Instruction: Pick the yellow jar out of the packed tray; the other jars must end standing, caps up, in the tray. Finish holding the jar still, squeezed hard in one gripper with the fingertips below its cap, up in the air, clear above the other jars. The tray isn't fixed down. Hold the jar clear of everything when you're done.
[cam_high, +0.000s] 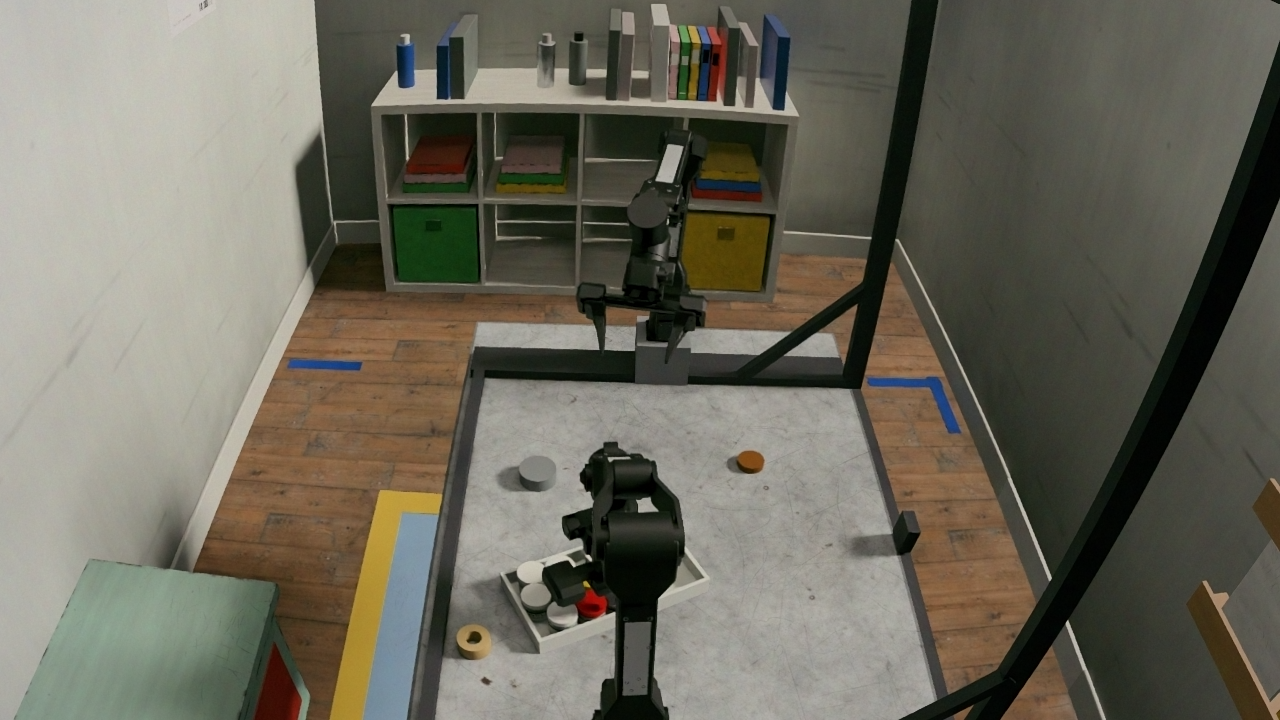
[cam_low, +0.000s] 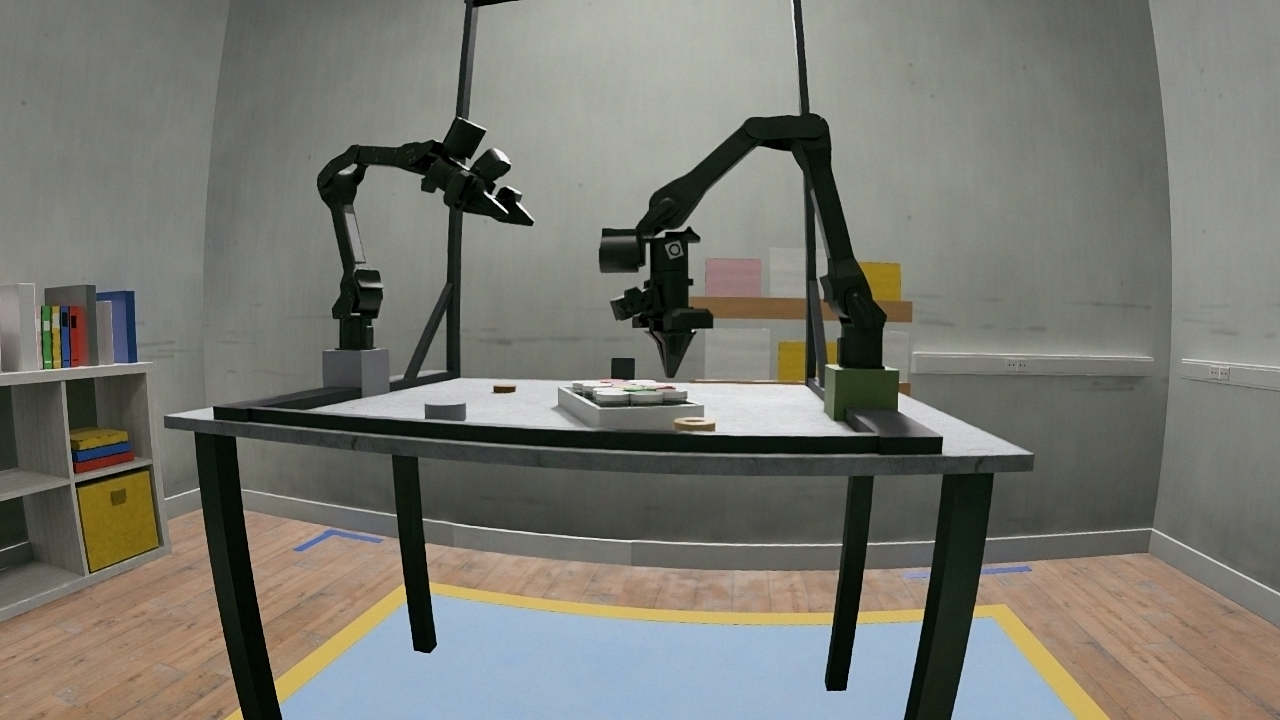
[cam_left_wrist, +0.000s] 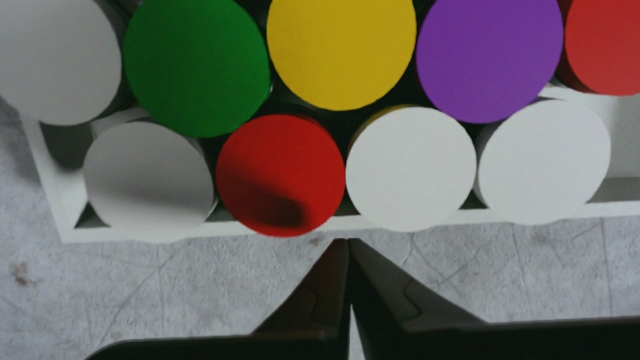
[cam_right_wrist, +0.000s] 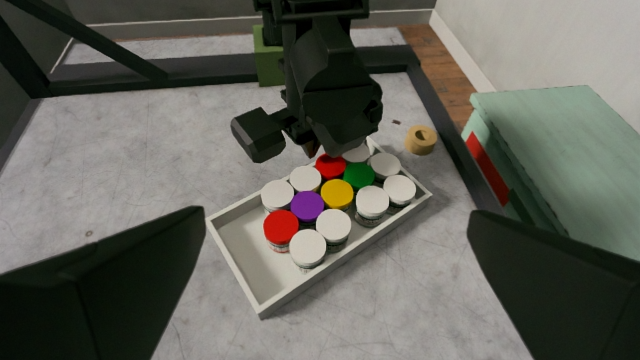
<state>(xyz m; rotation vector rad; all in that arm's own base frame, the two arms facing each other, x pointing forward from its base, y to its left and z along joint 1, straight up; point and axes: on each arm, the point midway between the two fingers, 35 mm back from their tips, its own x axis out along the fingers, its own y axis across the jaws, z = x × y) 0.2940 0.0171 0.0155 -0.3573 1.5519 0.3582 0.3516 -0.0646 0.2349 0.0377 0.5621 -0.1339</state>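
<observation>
My left hand is 60 mm above the red jar, 30 mm short of it and 10 mm to the left of it. Also, from my left hand: yellow jar 60 mm to the right, 60 mm below, 30 mm ahead; then green jar 70 mm ahead, 60 mm below, 30 mm to the right; then purple jar 70 mm to the right, 60 mm below, 10 mm behind.
</observation>
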